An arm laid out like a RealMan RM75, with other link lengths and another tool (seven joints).
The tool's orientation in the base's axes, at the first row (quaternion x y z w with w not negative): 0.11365 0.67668 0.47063 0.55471
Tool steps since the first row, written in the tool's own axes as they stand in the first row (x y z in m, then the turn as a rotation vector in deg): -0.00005 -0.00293 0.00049 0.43 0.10 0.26; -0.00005 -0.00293 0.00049 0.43 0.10 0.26; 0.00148 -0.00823 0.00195 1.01 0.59 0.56; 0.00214 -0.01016 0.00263 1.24 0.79 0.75; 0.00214 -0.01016 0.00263 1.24 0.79 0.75; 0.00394 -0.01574 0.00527 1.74 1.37 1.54; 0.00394 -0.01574 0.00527 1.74 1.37 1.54; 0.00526 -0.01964 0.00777 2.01 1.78 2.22; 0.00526 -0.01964 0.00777 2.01 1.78 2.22; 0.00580 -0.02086 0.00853 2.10 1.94 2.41; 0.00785 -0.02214 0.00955 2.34 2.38 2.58
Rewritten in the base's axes. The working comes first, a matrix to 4 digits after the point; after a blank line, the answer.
The tool's axes in the first row as the columns of a matrix, in the base's axes (used below as rounded here):
-0.3588 -0.3683 0.8577
0.6759 0.5312 0.5108
-0.6437 0.7630 0.0584

0.00152 -0.00134 -0.00217 0.03 0.48 -0.19; 0.00152 -0.00134 -0.00217 0.03 0.48 -0.19; 0.00417 -0.00238 -0.00712 -0.10 1.28 -0.17; 0.00523 -0.00261 -0.00898 -0.09 1.64 -0.15; 0.00523 -0.00261 -0.00898 -0.09 1.64 -0.15; 0.00890 -0.00301 -0.01424 0.19 2.69 0.02; 0.00890 -0.00301 -0.01424 0.19 2.69 0.02; 0.01201 -0.00291 -0.01792 0.53 3.44 0.19; 0.01201 -0.00291 -0.01792 0.53 3.44 0.19; 0.01292 -0.00280 -0.01915 0.60 3.68 0.27; 0.01353 -0.00158 -0.02139 0.50 4.16 0.46
